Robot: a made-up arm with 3 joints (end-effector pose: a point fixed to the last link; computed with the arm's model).
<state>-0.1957 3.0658 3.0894</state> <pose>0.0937 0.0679 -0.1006 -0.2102 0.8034 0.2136 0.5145</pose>
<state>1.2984 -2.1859 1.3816</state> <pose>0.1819 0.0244 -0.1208 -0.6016 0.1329 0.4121 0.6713</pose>
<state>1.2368 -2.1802 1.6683</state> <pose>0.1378 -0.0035 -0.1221 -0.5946 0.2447 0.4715 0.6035</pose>
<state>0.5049 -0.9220 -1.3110</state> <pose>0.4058 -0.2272 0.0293 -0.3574 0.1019 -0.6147 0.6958</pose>
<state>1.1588 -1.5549 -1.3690</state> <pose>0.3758 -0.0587 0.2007 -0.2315 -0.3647 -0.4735 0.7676</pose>
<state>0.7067 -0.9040 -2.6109</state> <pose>0.2768 -0.1871 0.2178 -0.3146 -0.3318 -0.8266 0.3281</pose>
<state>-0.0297 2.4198 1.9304</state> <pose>0.2885 -0.1663 -0.1232 -0.7286 0.3208 -0.2941 0.5288</pose>
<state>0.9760 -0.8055 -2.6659</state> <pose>0.3045 -0.1569 0.2195 -0.2855 -0.3784 -0.7754 0.4173</pose>
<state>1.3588 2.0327 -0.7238</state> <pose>-0.0101 -0.0333 0.0067 0.2591 -0.9257 -0.2726 0.0400</pose>
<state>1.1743 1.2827 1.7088</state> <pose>0.3366 0.0180 0.1046 -0.5890 -0.6052 -0.4364 0.3104</pose>
